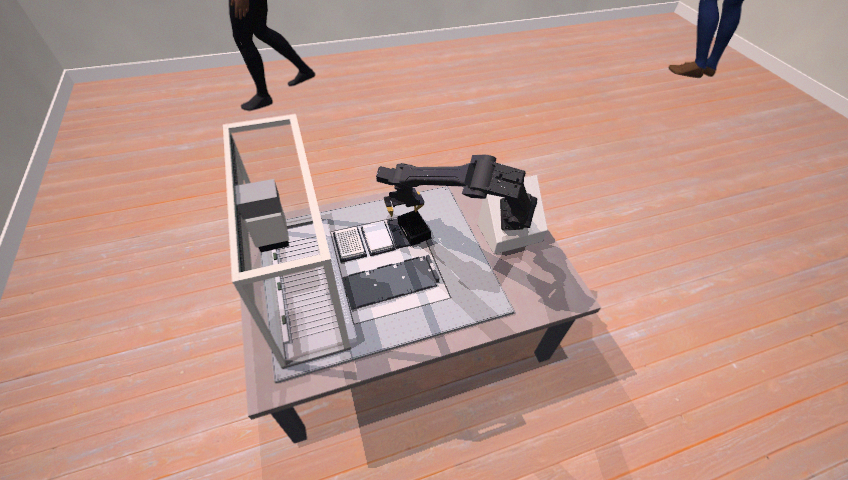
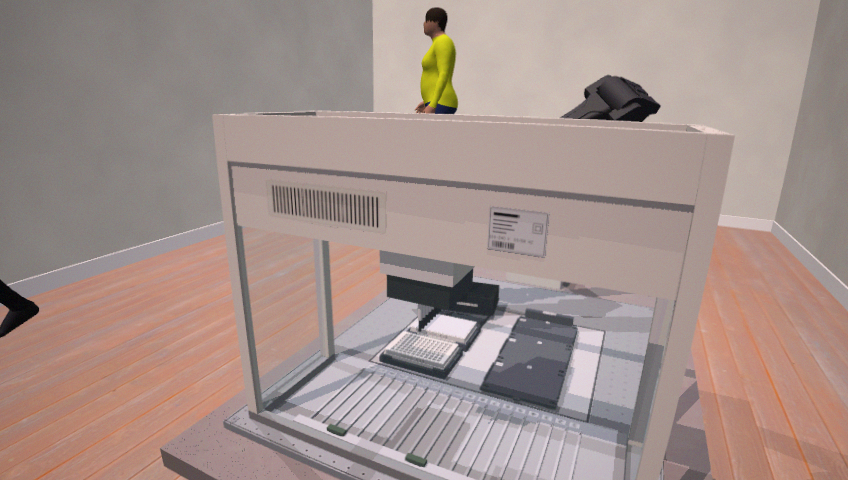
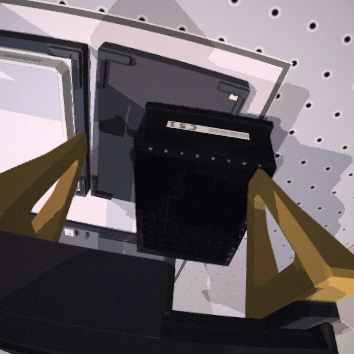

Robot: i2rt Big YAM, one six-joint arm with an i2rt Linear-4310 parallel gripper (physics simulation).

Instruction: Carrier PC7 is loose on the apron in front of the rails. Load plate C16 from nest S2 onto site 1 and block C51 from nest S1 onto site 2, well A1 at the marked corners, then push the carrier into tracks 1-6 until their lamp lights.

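Frame: origin at the arm's base, x ahead, y left, z up, level; metres.
Where they show: gripper, fingertip midpoint: (image 1: 403,213) (image 3: 172,158); arm's base, link origin: (image 1: 511,213).
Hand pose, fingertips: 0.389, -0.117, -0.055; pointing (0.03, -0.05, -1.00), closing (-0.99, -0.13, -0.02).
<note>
Things, the pixels of their top centre, and the offset from my fingertips, as dx, dy, dz.
- Block C51, top centre: (image 3: 192,220) (image 2: 471,287) (image 1: 414,223) -0.033, +0.052, -0.003
- dark nest, top centre: (image 3: 153,154) (image 2: 459,308) (image 1: 403,229) +0.006, +0.042, -0.046
- plain white plate, top centre: (image 3: 15,136) (image 2: 443,324) (image 1: 377,235) +0.110, +0.059, -0.038
- Carrier PC7, top centre: (image 2: 536,344) (image 1: 390,277) +0.090, +0.263, -0.034
Block C51 (image 1: 414,228) (image 2: 484,300) (image 3: 195,185), black with a gridded top, overlaps one side of a dark nest (image 3: 112,145) and reaches past its edge; whether it is tilted is unclear. My gripper (image 1: 405,210) (image 3: 172,158) is open and empty above it, one finger over the gap beside the neighbouring nest, the other by the block's right side. A plain white plate (image 1: 377,236) (image 2: 452,327) (image 3: 30,115) and a plate with a grid of wells (image 1: 349,242) (image 2: 422,349) sit in nests; their labels are unreadable. Carrier PC7 (image 1: 389,285) (image 2: 535,380) lies flat before the rails (image 1: 312,309) (image 2: 380,398).
A pale frame enclosure (image 1: 309,196) (image 2: 458,148) with clear side panels stands over the rails. A grey and black head unit (image 1: 264,228) (image 2: 416,288) hangs inside it. Small green pieces (image 2: 336,429) (image 2: 415,459) sit at rail ends. People stand away from the table.
</note>
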